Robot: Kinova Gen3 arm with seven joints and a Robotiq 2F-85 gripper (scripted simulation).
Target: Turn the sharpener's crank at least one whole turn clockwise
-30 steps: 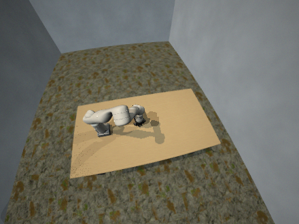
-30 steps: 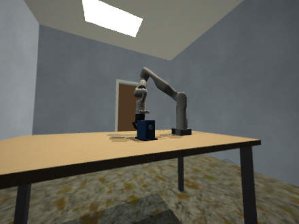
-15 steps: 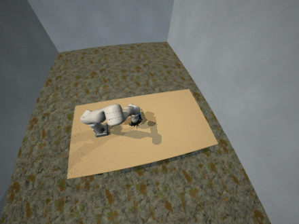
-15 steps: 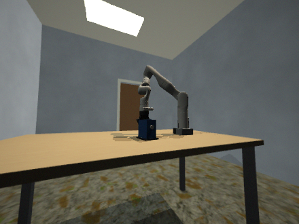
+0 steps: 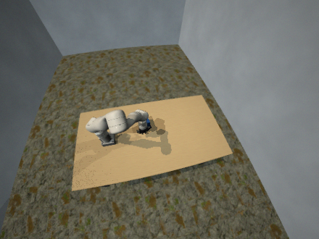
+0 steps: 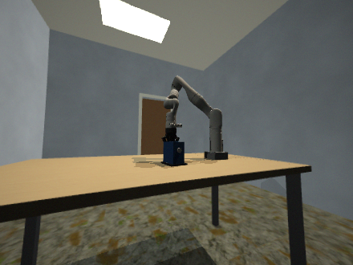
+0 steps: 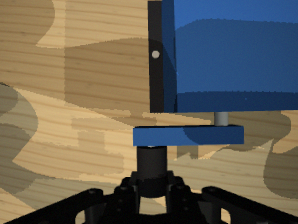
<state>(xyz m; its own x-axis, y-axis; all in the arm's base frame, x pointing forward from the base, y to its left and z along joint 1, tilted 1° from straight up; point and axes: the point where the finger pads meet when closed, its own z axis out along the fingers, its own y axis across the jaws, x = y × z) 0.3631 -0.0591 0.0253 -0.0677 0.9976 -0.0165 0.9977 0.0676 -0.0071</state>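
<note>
Right now the black knob is 20 mm to the left of my hand.
</note>
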